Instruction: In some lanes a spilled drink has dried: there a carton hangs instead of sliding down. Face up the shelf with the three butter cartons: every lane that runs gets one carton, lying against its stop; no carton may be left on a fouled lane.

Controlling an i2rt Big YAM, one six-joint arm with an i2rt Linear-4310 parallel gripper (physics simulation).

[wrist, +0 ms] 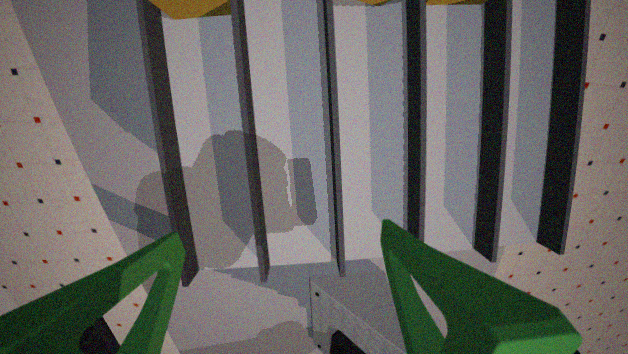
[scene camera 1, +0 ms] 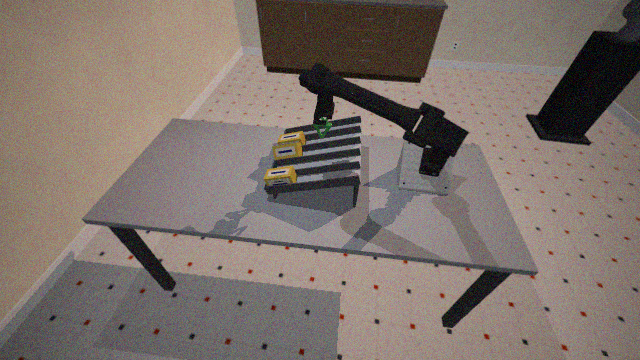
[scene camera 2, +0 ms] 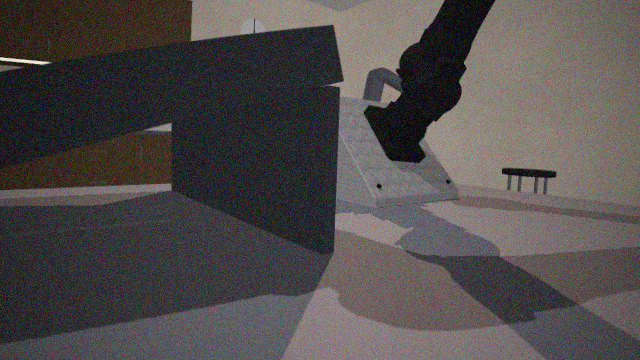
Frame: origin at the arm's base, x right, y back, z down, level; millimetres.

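Where they show: gripper, fingertip midpoint: [wrist: 280, 236] [scene camera 1: 323, 130]; arm's base, link origin: [scene camera 1: 430, 162] [scene camera 2: 391, 136].
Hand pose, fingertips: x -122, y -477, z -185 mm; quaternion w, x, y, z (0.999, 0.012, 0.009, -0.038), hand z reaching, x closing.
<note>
Each offset is from my fingertips to the top centre of the thing. Level surfaces: height alone.
The sloping shelf [scene camera 1: 315, 185] [scene camera 2: 255, 160] [wrist: 414, 125] has dark dividers forming several lanes, its low end at the left in the scene camera 1 view. Three yellow butter cartons are at that low end: one {dy -163, dx -92, dz +162 mm} [scene camera 1: 280, 176] [wrist: 195, 9] in the nearest lane, one {dy -179, dx +77, dz +139 mm} [scene camera 1: 287, 150] [wrist: 378, 2] in the middle lane and one {dy -182, dx +165, dz +162 mm} [scene camera 1: 291, 137] [wrist: 456, 2] in the lane behind it. The second lane from the near side and the farthest lane hold no carton. The stops are hidden. My gripper [scene camera 1: 322, 129] [wrist: 280, 236] is open and empty above the shelf's high right part. No spill stain can be made out.
The shelf stands on the grey table {dz +294 mm} [scene camera 1: 165, 170]. The arm's pale base plate [scene camera 1: 422, 186] [scene camera 2: 410, 187] [wrist: 332, 305] is to its right, beyond the high end. The black arm [scene camera 1: 372, 100] reaches over from there. A brown cabinet [scene camera 1: 350, 35] stands beyond the table.
</note>
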